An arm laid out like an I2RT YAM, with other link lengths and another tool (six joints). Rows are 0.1 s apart.
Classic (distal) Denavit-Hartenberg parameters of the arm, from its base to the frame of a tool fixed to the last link. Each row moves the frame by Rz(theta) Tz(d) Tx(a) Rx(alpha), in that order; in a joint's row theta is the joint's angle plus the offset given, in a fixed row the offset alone. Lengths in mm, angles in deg.
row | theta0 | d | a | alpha
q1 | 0 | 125.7 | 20.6 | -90
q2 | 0 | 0 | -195.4 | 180
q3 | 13.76 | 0 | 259.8 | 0
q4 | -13.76 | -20 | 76.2 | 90
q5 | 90 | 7.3 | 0 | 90
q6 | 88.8 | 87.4 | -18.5 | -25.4
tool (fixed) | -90 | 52.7 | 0 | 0
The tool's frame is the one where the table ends.
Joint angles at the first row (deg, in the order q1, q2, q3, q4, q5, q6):
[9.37 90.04 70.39 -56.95 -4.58 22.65]
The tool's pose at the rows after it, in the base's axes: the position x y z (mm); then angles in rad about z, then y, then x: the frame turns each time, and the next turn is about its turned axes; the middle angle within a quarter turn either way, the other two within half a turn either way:
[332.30 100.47 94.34 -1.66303 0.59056 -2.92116]
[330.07 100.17 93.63 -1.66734 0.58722 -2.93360]
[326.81 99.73 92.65 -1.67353 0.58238 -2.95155]
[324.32 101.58 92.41 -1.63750 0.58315 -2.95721]
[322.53 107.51 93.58 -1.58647 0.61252 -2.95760]
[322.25 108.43 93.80 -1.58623 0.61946 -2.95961]
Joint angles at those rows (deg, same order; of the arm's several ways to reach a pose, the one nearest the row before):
[9.37 90.04 70.39 -57.30 -4.60 22.65]
[9.37 90.04 70.39 -57.93 -4.60 22.50]
[9.37 90.04 70.39 -58.85 -4.60 22.28]
[9.37 90.04 70.39 -59.29 -5.15 20.10]
[9.37 90.04 70.39 -59.24 -7.33 17.52]
[9.36 90.04 70.39 -59.27 -7.75 17.52]

